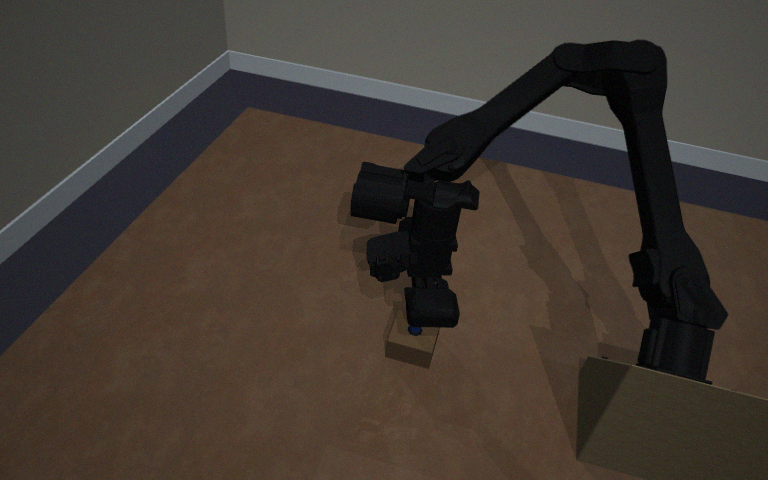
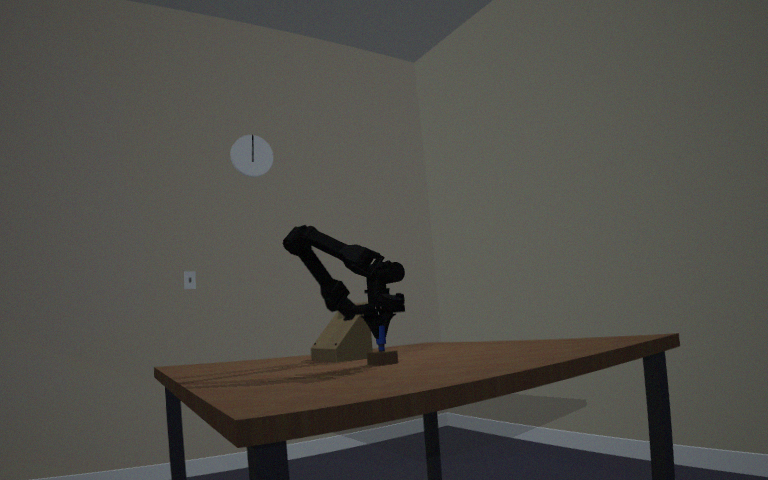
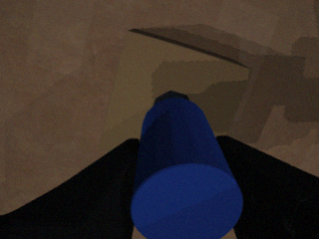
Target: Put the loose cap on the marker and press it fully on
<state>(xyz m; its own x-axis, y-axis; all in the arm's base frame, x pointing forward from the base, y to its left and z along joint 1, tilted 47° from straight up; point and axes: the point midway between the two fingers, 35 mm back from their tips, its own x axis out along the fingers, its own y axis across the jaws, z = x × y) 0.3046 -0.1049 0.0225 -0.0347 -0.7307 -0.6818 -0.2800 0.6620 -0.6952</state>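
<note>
Right now the blue cap is 10 mm above my gripper tip. The rest, counted from my gripper tip: brown holder block 60 mm below.
</note>
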